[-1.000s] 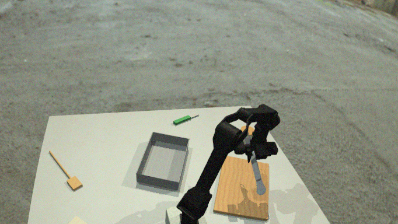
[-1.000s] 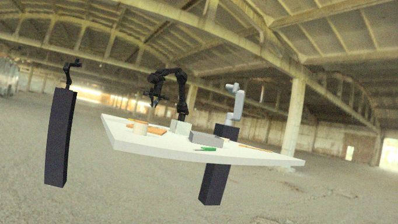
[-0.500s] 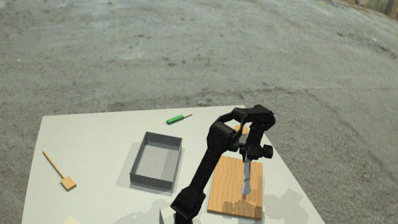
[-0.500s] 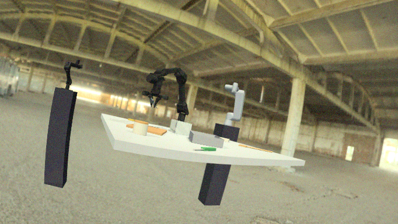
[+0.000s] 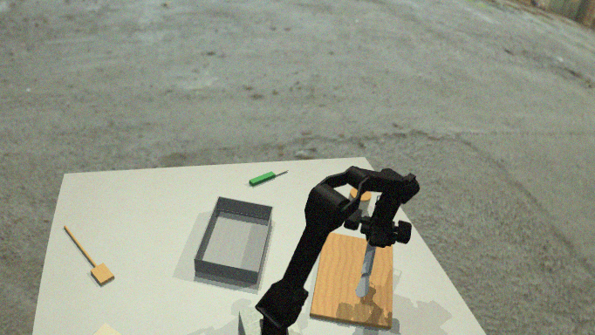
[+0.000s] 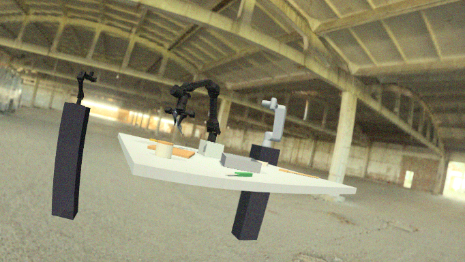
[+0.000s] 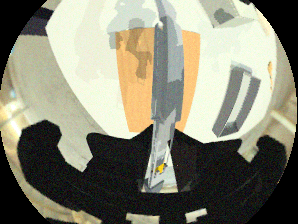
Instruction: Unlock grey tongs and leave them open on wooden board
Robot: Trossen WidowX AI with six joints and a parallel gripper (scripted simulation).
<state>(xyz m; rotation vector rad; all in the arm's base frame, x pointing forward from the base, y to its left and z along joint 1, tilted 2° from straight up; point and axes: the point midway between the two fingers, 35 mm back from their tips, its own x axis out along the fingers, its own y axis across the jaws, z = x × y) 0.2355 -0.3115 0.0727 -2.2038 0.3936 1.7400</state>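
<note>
My gripper tip is 1 cm past the wooden board, 1 cm to the right of it and 15 cm above it. Round my gripper tip: tan-lidded jar 33 cm ahead, 9 cm to the right, 12 cm below; green-handled tool 52 cm ahead, 20 cm to the left, 15 cm below; grey roasting tin 16 cm ahead, 37 cm to the left, 13 cm below.
</note>
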